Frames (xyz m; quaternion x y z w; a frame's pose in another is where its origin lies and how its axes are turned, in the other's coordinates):
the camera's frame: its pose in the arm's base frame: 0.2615 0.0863 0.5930 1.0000 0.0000 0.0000 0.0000
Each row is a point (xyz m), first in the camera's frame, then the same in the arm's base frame.
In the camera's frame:
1: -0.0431 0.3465 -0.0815
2: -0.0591 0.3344 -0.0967
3: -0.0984 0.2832 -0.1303
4: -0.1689 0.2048 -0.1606
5: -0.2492 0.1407 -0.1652
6: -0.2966 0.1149 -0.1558
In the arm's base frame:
1: 0.2184 -0.2602 0.6745
2: 0.2024 -0.2481 0.6897
3: 0.1631 -0.1969 0.7233
4: 0.0926 -0.1185 0.7536
5: 0.0123 -0.0544 0.7582
6: -0.0351 -0.0286 0.7488

